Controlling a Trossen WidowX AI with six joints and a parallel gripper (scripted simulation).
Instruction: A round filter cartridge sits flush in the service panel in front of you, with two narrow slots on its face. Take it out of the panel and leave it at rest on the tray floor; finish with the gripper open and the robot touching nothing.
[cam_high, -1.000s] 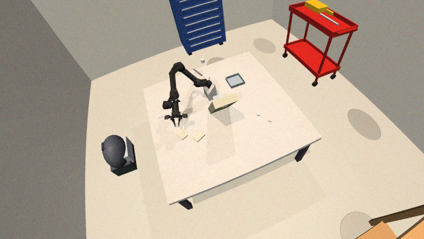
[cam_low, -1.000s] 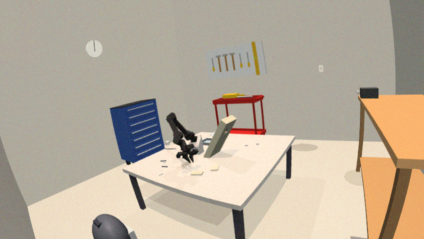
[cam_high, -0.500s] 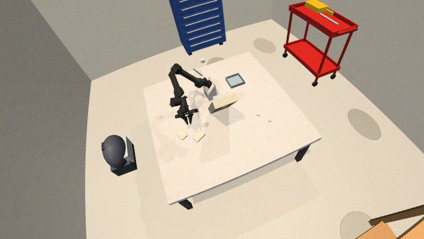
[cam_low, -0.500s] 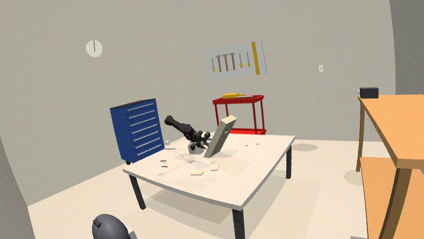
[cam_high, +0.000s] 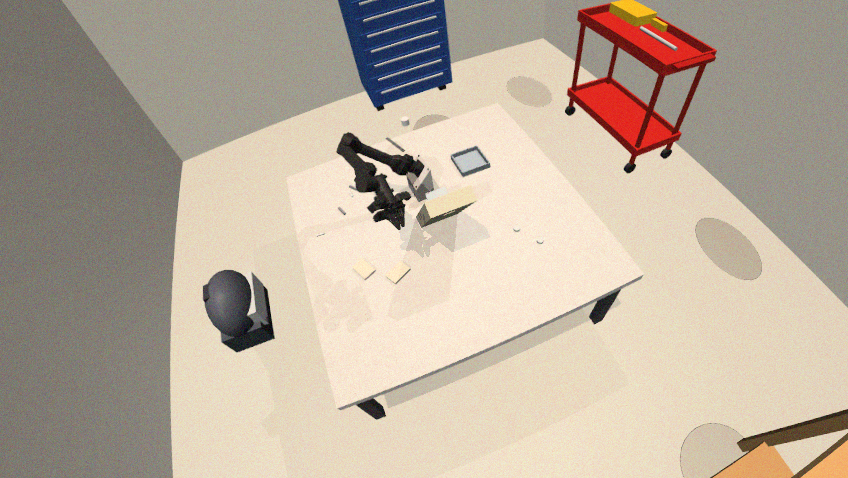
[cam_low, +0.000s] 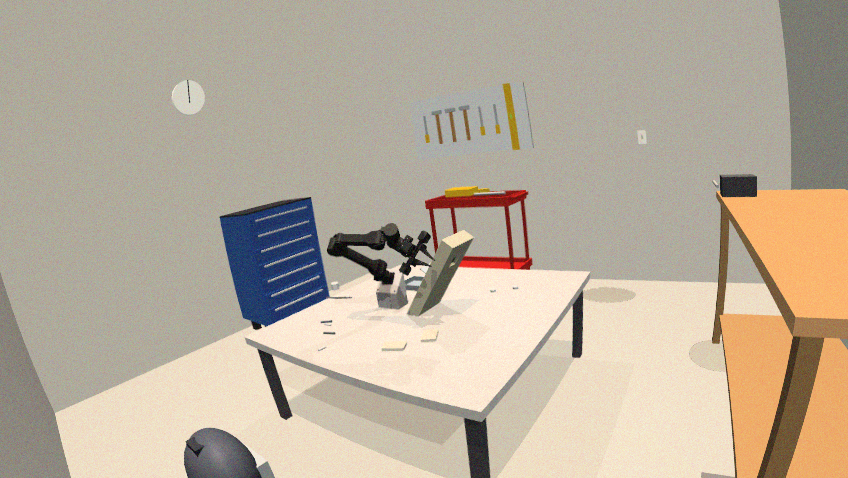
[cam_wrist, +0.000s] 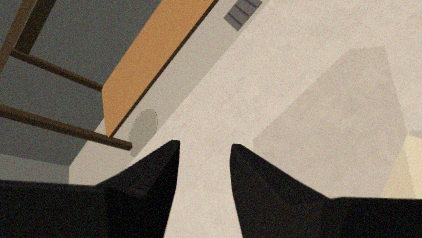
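Right now my gripper tip is 3 cm past the round grey filter cartridge, 20 cm to the right of it and 2 cm above it. From my gripper tip the other things lie so: grey tray: 40 cm behind, 54 cm to the left, 28 cm below.
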